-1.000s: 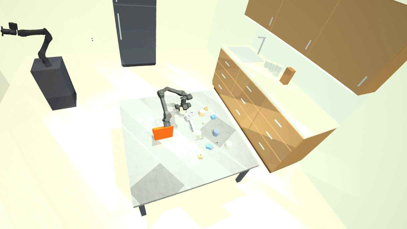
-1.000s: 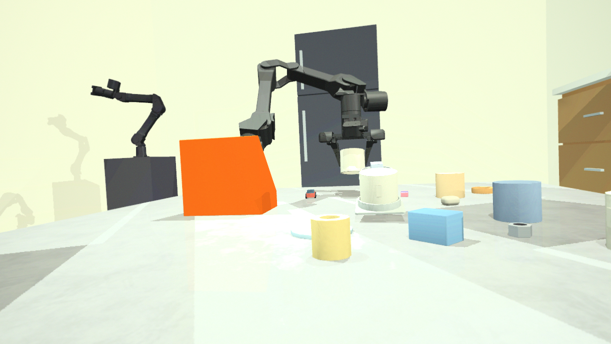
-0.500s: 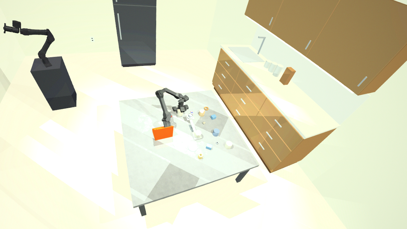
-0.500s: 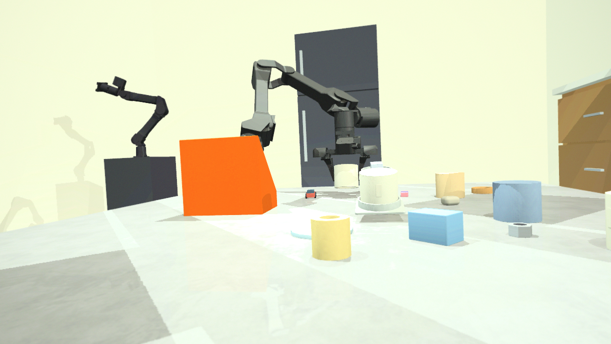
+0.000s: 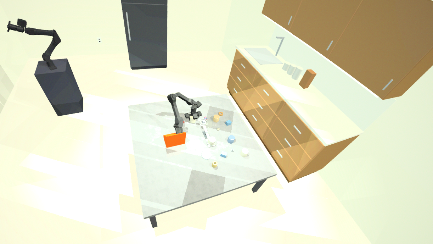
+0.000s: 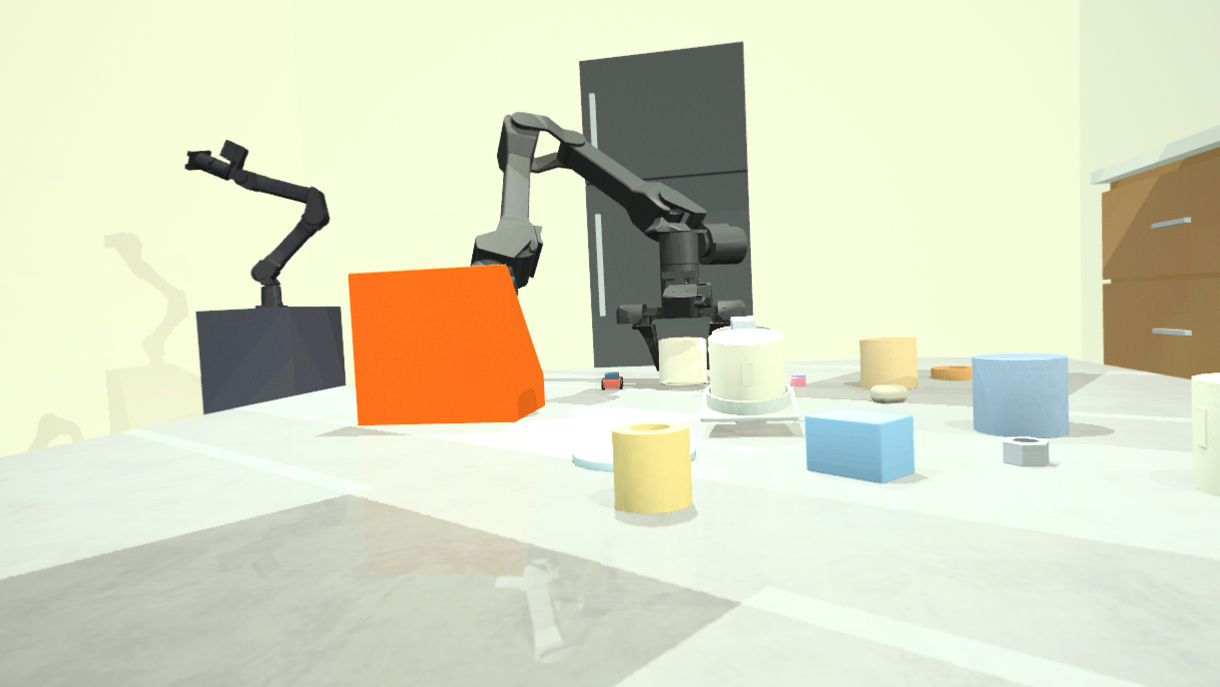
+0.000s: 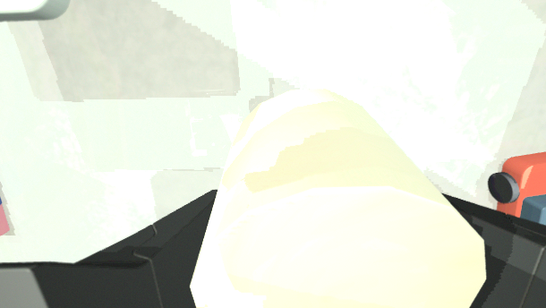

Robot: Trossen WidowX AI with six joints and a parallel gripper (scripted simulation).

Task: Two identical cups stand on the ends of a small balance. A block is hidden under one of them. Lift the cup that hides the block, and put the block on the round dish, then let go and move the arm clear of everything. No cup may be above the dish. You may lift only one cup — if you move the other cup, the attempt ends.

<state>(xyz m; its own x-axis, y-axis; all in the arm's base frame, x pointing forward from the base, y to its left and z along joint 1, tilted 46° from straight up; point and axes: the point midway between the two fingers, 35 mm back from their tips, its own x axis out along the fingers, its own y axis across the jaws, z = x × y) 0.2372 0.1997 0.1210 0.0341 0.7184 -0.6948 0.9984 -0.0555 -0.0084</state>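
My gripper tip is now 110 mm to the left of the pale block, 80 mm short of it and 60 mm below it. The rest, counted from my gripper tip: tan cylinder 270 mm ahead, 50 mm to the right, 10 mm above; then pink-blue block 170 mm ahead, 20 mm below; then balance 230 mm to the right, 80 mm ahead, 10 mm above.
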